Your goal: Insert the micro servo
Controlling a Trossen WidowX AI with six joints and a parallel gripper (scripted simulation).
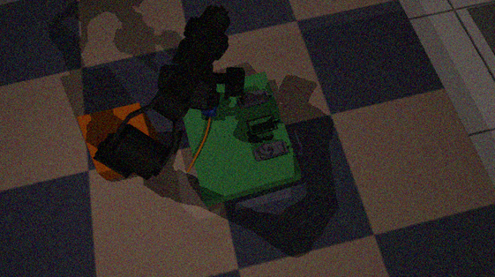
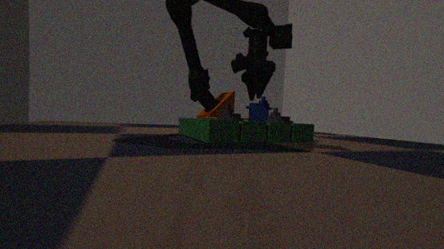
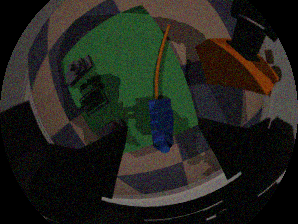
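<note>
Right now the green deck is 20 mm ahead of my gripper tip, 70 mm to the right of it and 90 mm below it.
</note>
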